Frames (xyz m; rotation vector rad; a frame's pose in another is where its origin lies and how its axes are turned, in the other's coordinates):
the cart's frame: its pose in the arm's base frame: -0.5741 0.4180 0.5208 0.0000 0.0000 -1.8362
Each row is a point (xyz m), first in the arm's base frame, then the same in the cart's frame.
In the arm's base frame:
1: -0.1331 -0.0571 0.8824
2: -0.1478 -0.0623 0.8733
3: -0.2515 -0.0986 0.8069
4: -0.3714 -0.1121 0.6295
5: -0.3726 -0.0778 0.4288
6: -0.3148 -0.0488 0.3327
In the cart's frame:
1: 0.3428 0.5502 0.3616
2: 0.3517 0.5374 0.3525
3: 0.4139 0.4468 0.2861
4: 0.4584 0.3346 0.1087
5: 0.4256 0.3245 -0.0920
6: 0.3824 0.3727 -0.1881

